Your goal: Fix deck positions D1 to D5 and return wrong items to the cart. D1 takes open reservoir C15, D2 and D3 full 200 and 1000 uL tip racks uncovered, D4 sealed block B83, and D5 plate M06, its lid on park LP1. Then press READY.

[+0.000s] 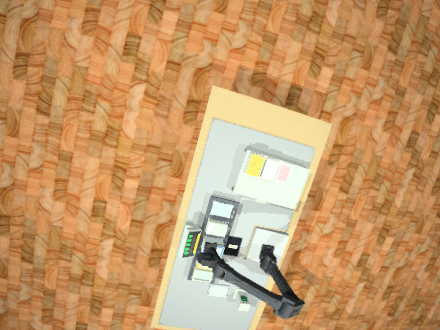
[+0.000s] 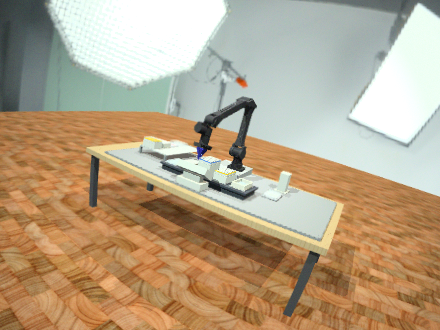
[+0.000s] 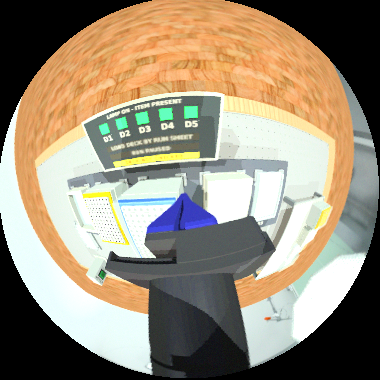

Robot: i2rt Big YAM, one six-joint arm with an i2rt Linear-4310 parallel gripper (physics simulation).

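Frame: origin at the arm's base, x ahead, y left, z up, level; millimetres.
Where they show: gripper, fingertip midpoint: [image 1: 206,242] [image 2: 198,159] [image 3: 184,196]; arm's base, origin of the base link: [image 1: 266,252] [image 2: 236,168].
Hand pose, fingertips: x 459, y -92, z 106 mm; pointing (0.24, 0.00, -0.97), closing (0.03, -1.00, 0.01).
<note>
Things, the pixels of their top centre, and the offset from my fingertips. "spot": a spot on its surface instead.
- pale open reservoir, middle of its top: [image 3: 79,212] [image 2: 242,181] [image 1: 202,276] dy +297, dx -31, dz -56 mm
- yellow-edged tip rack, middle of its top: [image 3: 102,221] [image 2: 225,170] dy +174, dx -41, dz -23 mm
- blue-edged tip rack, middle of its top: [image 3: 152,242] [image 2: 210,157] [image 1: 213,252] dy +54, dx -54, dz +20 mm
- pale block, middle of its top: [image 3: 229,211] [image 1: 217,229] dy -74, dx -61, dz -40 mm
- flat pale plate, middle of its top: [image 3: 269,198] [image 1: 222,210] dy -197, dx -74, dz -73 mm
- status panel, surface spot: [image 3: 155,130] [image 1: 191,242] spot: dy +23, dx +88, dz -18 mm
- raised white cart, middle of its top: [image 3: 294,244] [image 1: 272,181] [image 2: 172,147] dy -439, dx -360, dz -69 mm
- yellow-topped rack, middle of its top: [image 3: 324,218] [image 1: 255,166] [image 2: 153,138] dy -526, dx -208, dz -4 mm
- white item, middle of its top: [image 3: 310,235] [image 1: 270,170] dy -513, dx -315, dz -33 mm
- pink-topped item, middle of its top: [image 3: 297,249] [image 1: 284,173] dy -500, dx -422, dz -58 mm
- black pad, surface spot: [image 1: 232,246] spot: dy +84, dx -210, dz -126 mm
- pale flat piece, middle of its top: [image 3: 84,237] [image 2: 272,193] [image 1: 218,291] dy +464, dx -180, dz -117 mm
- small upright device, middle of its top: [image 3: 93,279] [image 2: 286,173] [image 1: 244,307] dy +488, dx -360, dz -5 mm
My gripper [image 3: 184,196] [image 2: 200,156] is shut and empty, its blue fingertips above the deck between the blue-edged tip rack and a pale block. The dark deck [image 3: 200,169] [image 2: 249,195] holds a pale open reservoir [image 3: 77,210] [image 2: 242,184] at one end, then a yellow-edged tip rack [image 3: 106,217] [image 2: 225,173], a blue-edged tip rack [image 3: 147,220] [image 2: 209,161], the pale block [image 3: 228,197] [image 1: 217,227] and a flat pale plate [image 3: 267,195] [image 1: 222,209]. Both racks are uncovered. The status panel [image 3: 155,130] [image 1: 190,243] shows green lamps D1 to D5 and a yellow bar. Labels on the items cannot be read.
A raised white cart [image 1: 270,193] [image 2: 175,151] carries a yellow-topped rack [image 1: 255,165], a white item [image 1: 270,170] and a pink-topped item [image 1: 284,173]. A black pad [image 1: 232,246] lies beside the deck. A pale flat piece [image 1: 218,290] and a small upright device [image 1: 243,300] [image 2: 284,182] stand near the deck's reservoir end.
</note>
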